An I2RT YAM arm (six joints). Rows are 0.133 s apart.
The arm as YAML. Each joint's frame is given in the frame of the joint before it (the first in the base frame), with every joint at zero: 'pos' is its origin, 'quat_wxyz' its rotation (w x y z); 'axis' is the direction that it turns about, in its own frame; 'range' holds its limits. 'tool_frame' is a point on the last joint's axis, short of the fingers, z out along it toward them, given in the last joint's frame.
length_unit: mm
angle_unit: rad
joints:
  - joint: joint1
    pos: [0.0, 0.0, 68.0]
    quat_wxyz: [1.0, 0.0, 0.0, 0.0]
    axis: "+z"
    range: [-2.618, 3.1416]
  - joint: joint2
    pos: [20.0, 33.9, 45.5]
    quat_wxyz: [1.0, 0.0, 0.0, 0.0]
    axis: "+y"
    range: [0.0, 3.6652]
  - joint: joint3
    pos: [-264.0, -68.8, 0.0]
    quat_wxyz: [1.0, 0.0, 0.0, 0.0]
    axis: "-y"
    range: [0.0, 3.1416]
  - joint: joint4
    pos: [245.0, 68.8, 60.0]
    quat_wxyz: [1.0, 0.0, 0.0, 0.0]
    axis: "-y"
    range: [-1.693, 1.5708]
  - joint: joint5
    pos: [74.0, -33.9, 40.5]
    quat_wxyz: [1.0, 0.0, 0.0, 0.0]
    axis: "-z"
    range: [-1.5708, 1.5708]
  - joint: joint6
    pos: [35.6, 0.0, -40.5]
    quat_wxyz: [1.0, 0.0, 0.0, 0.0]
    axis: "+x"
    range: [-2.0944, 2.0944]
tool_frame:
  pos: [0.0, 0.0, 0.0]
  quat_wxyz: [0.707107, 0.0, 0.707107, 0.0]
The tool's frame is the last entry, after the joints.
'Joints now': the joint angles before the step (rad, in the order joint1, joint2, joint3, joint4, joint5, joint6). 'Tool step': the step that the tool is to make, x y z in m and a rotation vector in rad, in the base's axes. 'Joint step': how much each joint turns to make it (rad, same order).
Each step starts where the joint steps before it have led.
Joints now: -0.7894 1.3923 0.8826 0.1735 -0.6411 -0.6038
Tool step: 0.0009 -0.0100 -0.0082 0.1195 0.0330 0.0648
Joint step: -0.0293 0.0524 0.0420 -0.0821 -0.1093 0.0257
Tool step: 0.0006 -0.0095 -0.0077 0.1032 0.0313 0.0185
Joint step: -0.0230 0.0470 0.0346 -0.0623 -0.0579 0.0322
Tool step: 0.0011 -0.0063 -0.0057 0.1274 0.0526 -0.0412
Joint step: -0.0099 0.0335 0.0335 -0.0732 0.0037 0.0790
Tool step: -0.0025 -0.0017 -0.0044 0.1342 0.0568 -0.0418
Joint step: -0.0090 0.0130 0.0212 -0.0889 0.0007 0.0803
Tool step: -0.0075 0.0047 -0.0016 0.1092 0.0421 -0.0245
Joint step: -0.0091 -0.0195 -0.0045 -0.0836 -0.0129 0.0576
